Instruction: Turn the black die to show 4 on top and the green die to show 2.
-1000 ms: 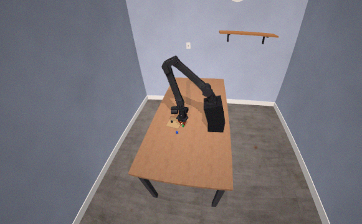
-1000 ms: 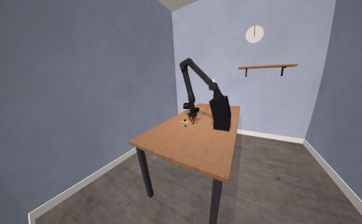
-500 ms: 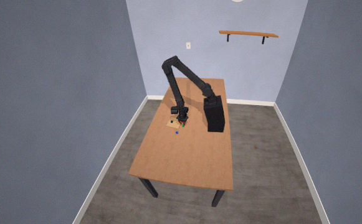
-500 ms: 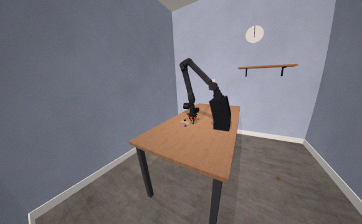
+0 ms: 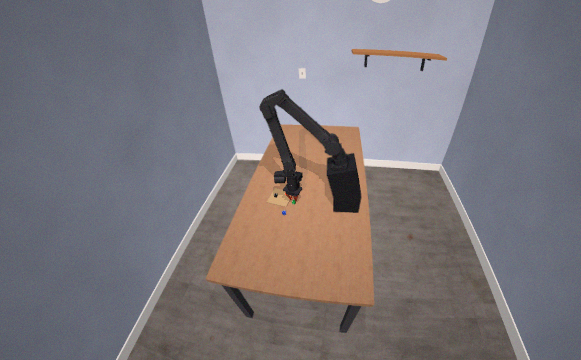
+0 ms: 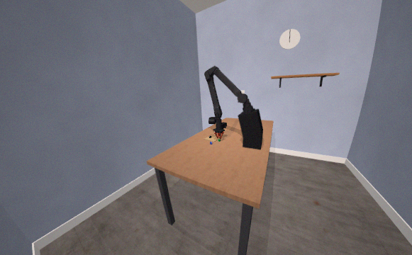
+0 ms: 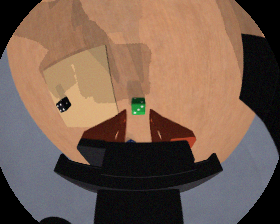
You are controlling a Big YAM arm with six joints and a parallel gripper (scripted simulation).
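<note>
Now: the green die 3 cm below my hand. Also, from my hand: black die 14 cm ahead, 2 cm to the right, 2 cm below; then blue die 2 cm ahead, 10 cm to the left, 3 cm below; then tan mat 11 cm ahead, 3 cm to the right, 3 cm below.
</note>
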